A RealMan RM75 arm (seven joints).
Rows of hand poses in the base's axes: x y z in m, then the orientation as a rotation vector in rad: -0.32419, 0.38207, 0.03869, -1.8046, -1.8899, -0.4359; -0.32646, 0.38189, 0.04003, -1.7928, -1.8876, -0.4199; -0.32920, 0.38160, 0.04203, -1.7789, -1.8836, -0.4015; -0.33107, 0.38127, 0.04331, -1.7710, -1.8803, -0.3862; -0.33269, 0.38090, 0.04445, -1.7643, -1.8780, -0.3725; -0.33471, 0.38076, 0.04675, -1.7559, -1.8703, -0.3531; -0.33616, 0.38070, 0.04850, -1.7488, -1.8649, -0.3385; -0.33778, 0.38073, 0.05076, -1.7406, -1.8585, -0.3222; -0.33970, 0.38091, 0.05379, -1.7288, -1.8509, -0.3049; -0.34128, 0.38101, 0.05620, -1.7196, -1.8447, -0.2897; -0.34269, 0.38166, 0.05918, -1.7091, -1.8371, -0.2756; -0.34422, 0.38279, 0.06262, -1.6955, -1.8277, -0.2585; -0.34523, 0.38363, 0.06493, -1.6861, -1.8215, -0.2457; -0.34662, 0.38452, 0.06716, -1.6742, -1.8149, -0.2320
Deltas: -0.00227, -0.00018, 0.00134, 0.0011, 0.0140, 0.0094; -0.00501, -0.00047, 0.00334, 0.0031, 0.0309, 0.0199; -0.00688, -0.00080, 0.00462, 0.0027, 0.0440, 0.0265; -0.00850, -0.00117, 0.00576, 0.0017, 0.0551, 0.0324; -0.01052, -0.00131, 0.00806, 0.0018, 0.0733, 0.0385; -0.01197, -0.00137, 0.00981, 0.0021, 0.0869, 0.0436; -0.01359, -0.00134, 0.01207, 0.0026, 0.1024, 0.0494; -0.01551, -0.00116, 0.01510, 0.0052, 0.1203, 0.0572; -0.01709, -0.00106, 0.01751, 0.0065, 0.1353, 0.0635; -0.01850, -0.00041, 0.02049, 0.0096, 0.1510, 0.0699; -0.02003, 0.00072, 0.02393, 0.0139, 0.1704, 0.0781; -0.02104, 0.00156, 0.02624, 0.0161, 0.1841, 0.0841; -0.02243, 0.00245, 0.02847, 0.0195, 0.1993, 0.0917
